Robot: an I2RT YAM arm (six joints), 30 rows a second.
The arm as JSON. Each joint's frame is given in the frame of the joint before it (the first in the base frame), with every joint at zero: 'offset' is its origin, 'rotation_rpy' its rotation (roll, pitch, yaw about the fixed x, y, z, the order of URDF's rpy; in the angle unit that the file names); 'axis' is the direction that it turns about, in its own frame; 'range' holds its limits. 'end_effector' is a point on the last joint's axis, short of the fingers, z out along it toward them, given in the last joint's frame.
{
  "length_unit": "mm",
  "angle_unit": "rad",
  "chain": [
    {
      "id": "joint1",
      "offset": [
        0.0,
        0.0,
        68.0
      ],
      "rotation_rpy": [
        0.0,
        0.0,
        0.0
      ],
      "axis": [
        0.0,
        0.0,
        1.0
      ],
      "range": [
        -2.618,
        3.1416
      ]
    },
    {
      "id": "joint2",
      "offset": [
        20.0,
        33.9,
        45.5
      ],
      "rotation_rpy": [
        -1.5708,
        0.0,
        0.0
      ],
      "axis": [
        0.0,
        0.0,
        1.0
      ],
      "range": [
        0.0,
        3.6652
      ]
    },
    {
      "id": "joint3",
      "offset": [
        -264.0,
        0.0,
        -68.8
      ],
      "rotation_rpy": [
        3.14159,
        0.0,
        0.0
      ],
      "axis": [
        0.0,
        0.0,
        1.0
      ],
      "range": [
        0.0,
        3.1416
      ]
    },
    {
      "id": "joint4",
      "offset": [
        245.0,
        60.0,
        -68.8
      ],
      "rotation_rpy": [
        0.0,
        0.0,
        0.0
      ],
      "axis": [
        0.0,
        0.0,
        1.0
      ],
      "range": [
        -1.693,
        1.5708
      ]
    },
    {
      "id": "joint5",
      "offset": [
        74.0,
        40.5,
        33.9
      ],
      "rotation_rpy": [
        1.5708,
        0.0,
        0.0
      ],
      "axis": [
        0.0,
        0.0,
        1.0
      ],
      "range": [
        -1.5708,
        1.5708
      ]
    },
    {
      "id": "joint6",
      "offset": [
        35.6,
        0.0,
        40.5
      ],
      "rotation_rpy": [
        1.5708,
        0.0,
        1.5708
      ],
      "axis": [
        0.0,
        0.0,
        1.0
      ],
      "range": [
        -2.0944,
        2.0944
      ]
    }
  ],
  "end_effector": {
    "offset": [
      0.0,
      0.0,
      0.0
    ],
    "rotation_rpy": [
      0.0,
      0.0,
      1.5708
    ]
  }
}
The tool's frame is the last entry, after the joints.
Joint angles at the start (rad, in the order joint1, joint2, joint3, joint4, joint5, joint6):
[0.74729, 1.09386, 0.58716, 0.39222, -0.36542, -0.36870]
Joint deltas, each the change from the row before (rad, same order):
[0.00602, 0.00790, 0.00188, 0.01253, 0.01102, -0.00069]
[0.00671, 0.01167, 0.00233, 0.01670, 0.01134, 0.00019]
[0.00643, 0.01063, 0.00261, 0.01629, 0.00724, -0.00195]
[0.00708, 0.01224, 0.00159, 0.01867, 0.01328, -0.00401]
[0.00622, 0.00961, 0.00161, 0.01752, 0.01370, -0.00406]
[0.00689, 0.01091, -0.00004, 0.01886, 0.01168, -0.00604]
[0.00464, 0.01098, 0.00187, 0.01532, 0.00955, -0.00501]
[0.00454, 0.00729, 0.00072, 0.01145, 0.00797, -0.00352]
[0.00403, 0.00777, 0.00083, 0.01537, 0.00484, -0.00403]
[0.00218, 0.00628, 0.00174, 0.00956, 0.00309, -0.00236]
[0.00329, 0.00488, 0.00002, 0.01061, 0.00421, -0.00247]
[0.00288, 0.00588, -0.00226, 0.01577, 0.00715, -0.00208]
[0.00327, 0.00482, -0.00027, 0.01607, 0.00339, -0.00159]
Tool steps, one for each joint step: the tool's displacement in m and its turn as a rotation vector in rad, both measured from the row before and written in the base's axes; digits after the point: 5 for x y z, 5 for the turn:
[0.00039, 0.00192, 0.00017, 0.00324, -0.00621, -0.00486]
[0.00074, 0.00250, -0.00012, 0.00428, -0.00599, -0.00459]
[0.00052, 0.00242, 0.00016, 0.00434, -0.00819, -0.00060]
[0.00069, 0.00257, -0.00035, 0.00293, -0.01014, -0.00581]
[0.00053, 0.00212, 0.00014, 0.00404, -0.01115, -0.00713]
[0.00035, 0.00232, -0.00061, 0.00219, -0.01152, -0.00435]
[0.00079, 0.00206, -0.00036, 0.00163, -0.00922, -0.00458]
[0.00025, 0.00157, -0.00030, 0.00149, -0.00685, -0.00322]
[0.00031, 0.00161, 0.00004, 0.00395, -0.00961, -0.00060]
[0.00048, 0.00118, 0.00009, 0.00239, -0.00567, -0.00080]
[0.00003, 0.00109, -0.00005, 0.00285, -0.00628, -0.00082]
[0.00017, 0.00094, -0.00053, 0.00435, -0.00727, -0.00420]
[-0.00003, 0.00108, 0.00045, 0.00713, -0.00902, -0.00008]

